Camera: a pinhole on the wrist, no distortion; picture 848 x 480 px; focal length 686.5 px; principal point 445.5 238.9 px. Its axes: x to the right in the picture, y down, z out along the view. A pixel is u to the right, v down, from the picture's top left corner.
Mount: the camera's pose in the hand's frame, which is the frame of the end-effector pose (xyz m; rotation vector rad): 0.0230 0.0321 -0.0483 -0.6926 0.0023 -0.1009
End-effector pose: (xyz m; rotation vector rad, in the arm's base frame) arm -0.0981 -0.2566 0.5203 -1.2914 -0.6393 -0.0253
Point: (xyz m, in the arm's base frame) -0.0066 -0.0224 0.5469
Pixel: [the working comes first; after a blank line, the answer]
In the camera's frame: 0.1436 -0.0920 0.2069

outside the picture
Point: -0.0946 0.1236 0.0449
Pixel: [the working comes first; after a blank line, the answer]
In the camera's frame: -0.1470 0.1667 0.5671

267 441
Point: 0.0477 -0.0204 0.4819
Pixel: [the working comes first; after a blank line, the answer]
In the camera's frame: 0.1515 -0.0121 0.2341

outside the picture
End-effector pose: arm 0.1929 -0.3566 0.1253 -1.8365 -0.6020 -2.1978
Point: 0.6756 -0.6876 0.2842
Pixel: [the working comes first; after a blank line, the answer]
In the camera's frame: -0.0302 0.1510 0.5853

410 416
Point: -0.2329 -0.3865 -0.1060
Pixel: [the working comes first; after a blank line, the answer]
In the camera's frame: -0.1571 0.0538 -0.4358

behind the camera
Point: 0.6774 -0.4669 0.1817
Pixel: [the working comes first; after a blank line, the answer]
In the camera's frame: -0.0865 -0.0738 0.5111

329 140
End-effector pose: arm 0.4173 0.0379 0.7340 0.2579 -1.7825 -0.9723
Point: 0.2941 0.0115 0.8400
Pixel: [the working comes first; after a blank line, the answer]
In the camera's frame: 0.1227 -0.0749 0.0990

outside the picture
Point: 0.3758 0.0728 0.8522
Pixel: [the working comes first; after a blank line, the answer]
In the camera's frame: 0.0523 -0.0006 0.1090

775 235
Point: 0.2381 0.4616 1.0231
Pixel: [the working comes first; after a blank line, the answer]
In the camera's frame: -0.0191 0.0701 0.5440

421 327
